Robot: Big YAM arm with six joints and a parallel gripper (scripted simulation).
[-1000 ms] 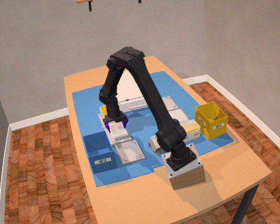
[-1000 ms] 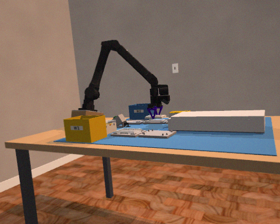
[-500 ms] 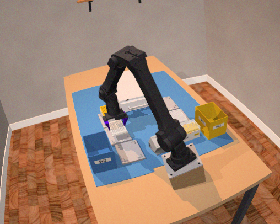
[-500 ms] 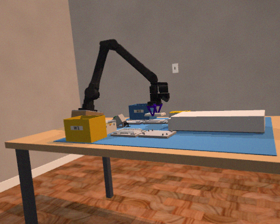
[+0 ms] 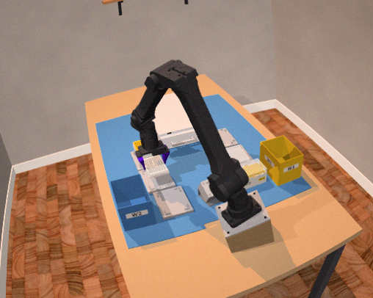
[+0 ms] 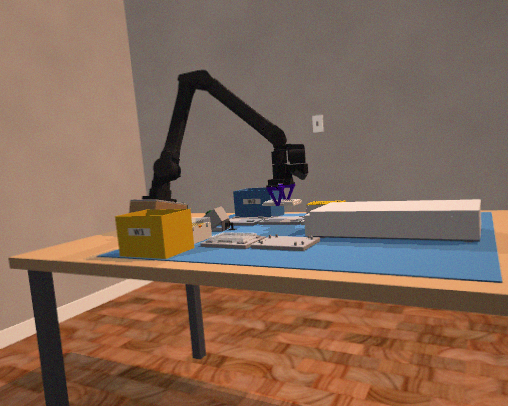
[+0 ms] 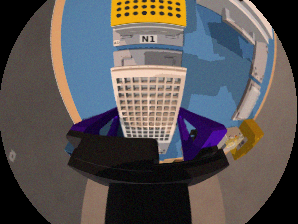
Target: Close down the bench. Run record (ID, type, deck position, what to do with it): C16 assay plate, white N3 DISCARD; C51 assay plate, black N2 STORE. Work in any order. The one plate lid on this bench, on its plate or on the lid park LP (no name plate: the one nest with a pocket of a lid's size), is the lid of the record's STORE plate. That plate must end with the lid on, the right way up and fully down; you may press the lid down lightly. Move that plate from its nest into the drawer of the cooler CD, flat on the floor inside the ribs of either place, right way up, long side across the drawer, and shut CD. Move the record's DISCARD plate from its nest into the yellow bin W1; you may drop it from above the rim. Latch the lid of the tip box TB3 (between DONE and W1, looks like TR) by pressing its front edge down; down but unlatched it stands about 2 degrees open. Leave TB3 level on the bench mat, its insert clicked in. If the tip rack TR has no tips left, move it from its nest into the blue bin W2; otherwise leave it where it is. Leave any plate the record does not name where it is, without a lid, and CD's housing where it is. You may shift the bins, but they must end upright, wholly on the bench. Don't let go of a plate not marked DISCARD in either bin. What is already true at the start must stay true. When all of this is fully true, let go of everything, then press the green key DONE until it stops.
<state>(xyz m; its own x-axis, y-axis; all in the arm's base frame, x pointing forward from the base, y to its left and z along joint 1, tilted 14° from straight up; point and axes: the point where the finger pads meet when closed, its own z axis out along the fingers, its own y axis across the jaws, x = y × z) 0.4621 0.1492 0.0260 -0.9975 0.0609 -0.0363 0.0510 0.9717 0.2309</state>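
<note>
Right now the tip box lid is 340 mm to the right of my hand, 200 mm behind it and 20 mm below it. From my hand the other things lie so: tip rack TR: 170 mm ahead, 20 mm below, 10 mm to the right; then name plate N1: 100 mm ahead, 70 mm below, 10 mm to the right; then white assay plate: right at my hand.
</note>
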